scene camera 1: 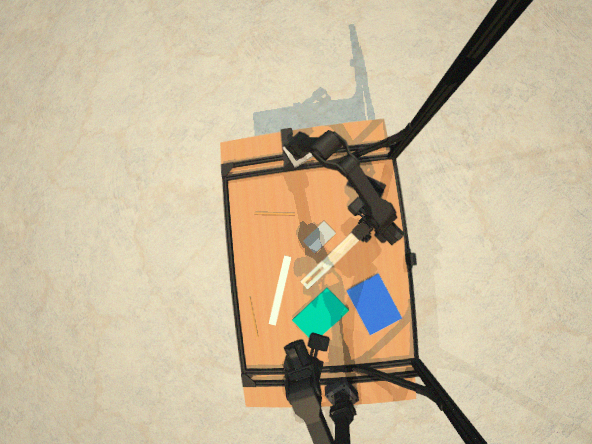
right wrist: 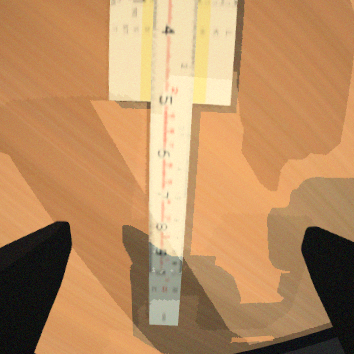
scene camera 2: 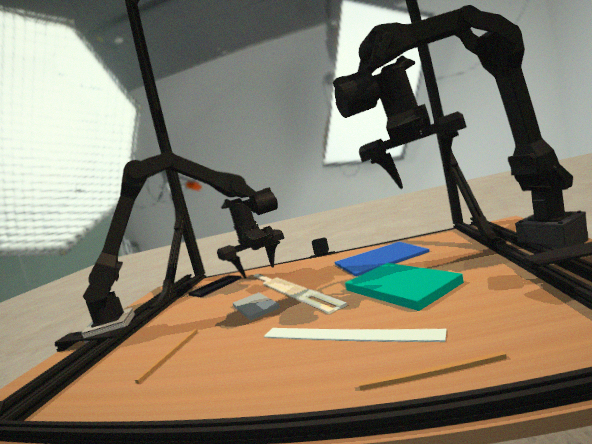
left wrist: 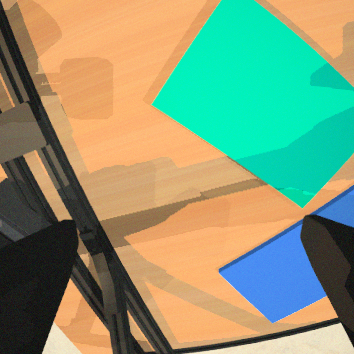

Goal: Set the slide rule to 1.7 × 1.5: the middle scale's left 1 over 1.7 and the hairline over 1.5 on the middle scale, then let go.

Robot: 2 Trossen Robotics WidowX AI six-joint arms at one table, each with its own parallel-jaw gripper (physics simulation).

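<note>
The slide rule lies flat and slanted on the table. Its middle scale sticks far out of the body's end toward my right gripper, with the red-marked 5 near the body edge in the right wrist view. At the body's other end the slot is open and shows wood. The hairline and the left 1 cannot be made out. My right gripper is open and empty, above the protruding end, one finger on each side. My left gripper is open and empty, high above the table.
A green block and a blue slab lie near the rule. A grey block, a white strip and thin sticks lie around. A dark frame edges the table.
</note>
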